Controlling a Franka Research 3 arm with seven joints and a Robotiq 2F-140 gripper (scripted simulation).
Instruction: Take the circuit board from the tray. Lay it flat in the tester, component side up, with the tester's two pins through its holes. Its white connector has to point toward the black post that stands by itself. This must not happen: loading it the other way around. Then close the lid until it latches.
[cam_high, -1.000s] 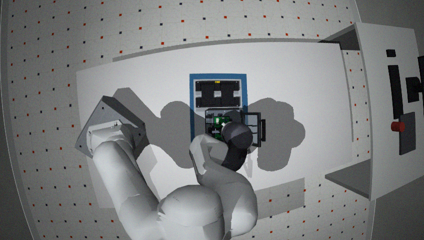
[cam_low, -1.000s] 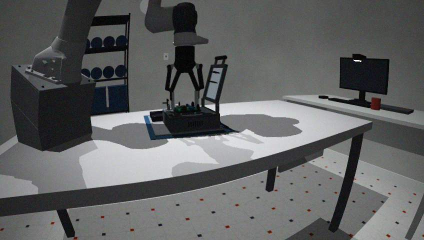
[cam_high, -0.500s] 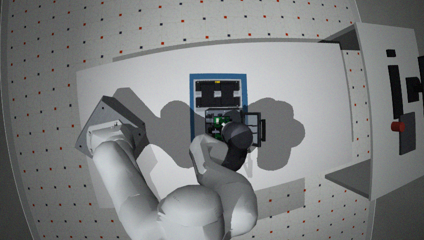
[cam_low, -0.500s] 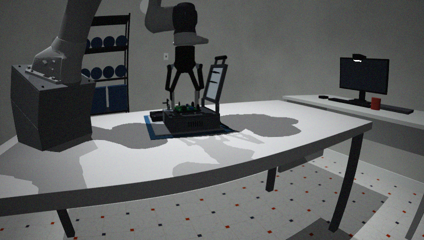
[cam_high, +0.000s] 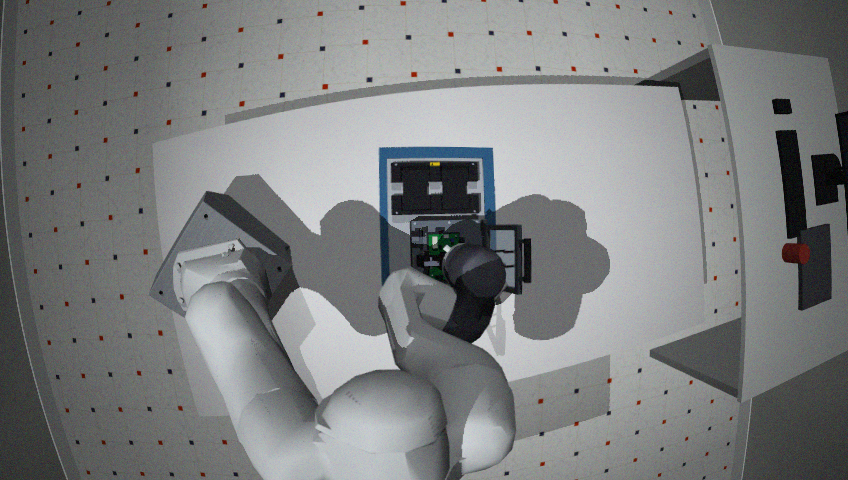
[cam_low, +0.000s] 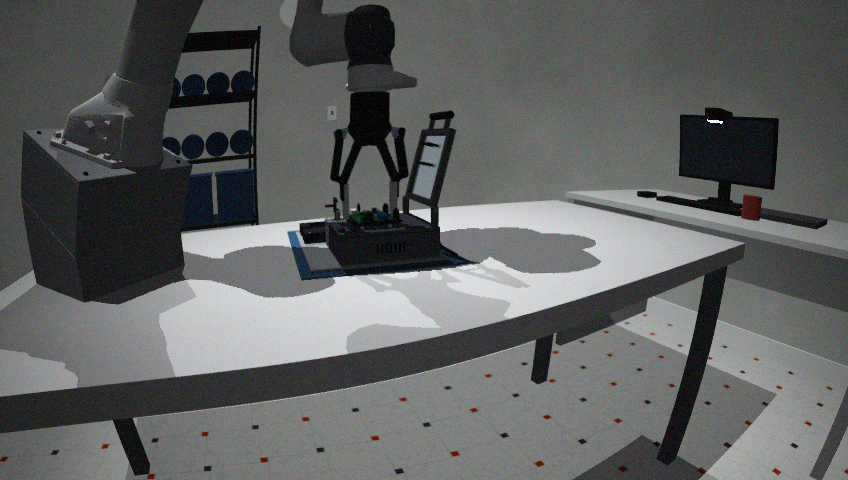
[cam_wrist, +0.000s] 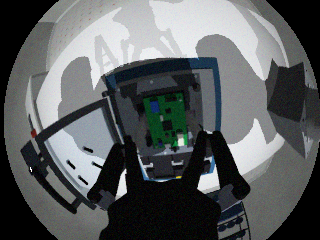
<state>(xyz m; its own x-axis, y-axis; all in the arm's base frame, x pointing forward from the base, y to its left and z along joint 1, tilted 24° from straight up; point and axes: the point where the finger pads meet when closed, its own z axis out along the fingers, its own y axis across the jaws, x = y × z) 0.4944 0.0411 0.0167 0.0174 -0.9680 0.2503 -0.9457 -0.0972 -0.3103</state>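
Right now the green circuit board is 2 cm below my hand. From my hand the other things lie so: see-through lid 12 cm ahead, 9 cm above.
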